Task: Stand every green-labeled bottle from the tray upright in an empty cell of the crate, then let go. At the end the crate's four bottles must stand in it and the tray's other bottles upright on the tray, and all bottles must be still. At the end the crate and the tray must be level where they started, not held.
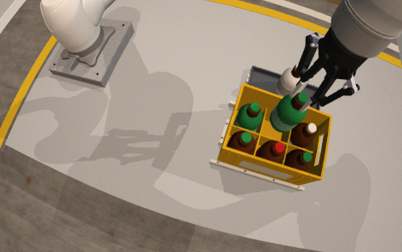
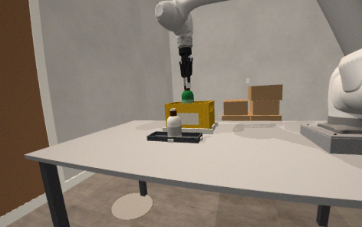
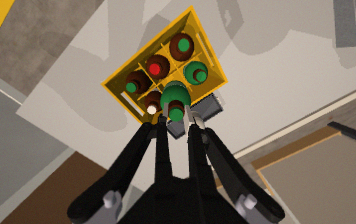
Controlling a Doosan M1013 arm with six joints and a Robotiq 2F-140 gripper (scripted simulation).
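Right now my hand is 210 mm above the yellow crate and 40 mm to the left of it. Round my hand: red-capped bottle: 210 mm below, 90 mm to the right; then brown bottle: 210 mm below, 80 mm ahead; then white-labeled bottle: 210 mm below, 180 mm to the left, 20 mm ahead.
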